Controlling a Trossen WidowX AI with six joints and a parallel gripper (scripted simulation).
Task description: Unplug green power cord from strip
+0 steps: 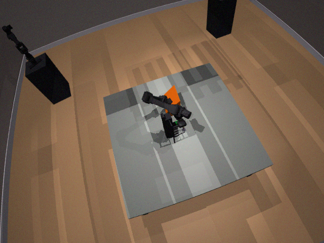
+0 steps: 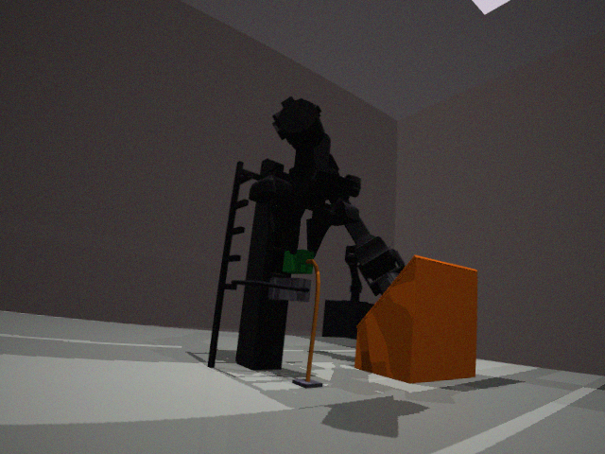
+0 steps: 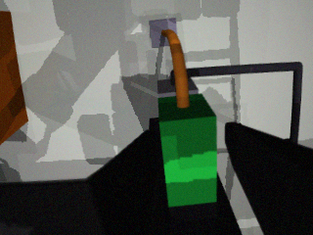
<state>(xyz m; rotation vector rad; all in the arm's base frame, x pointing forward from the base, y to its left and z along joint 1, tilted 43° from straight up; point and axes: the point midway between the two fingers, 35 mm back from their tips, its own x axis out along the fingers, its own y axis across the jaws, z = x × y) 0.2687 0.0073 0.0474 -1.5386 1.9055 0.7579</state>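
The green plug lies 30 mm to the right of my gripper tip.
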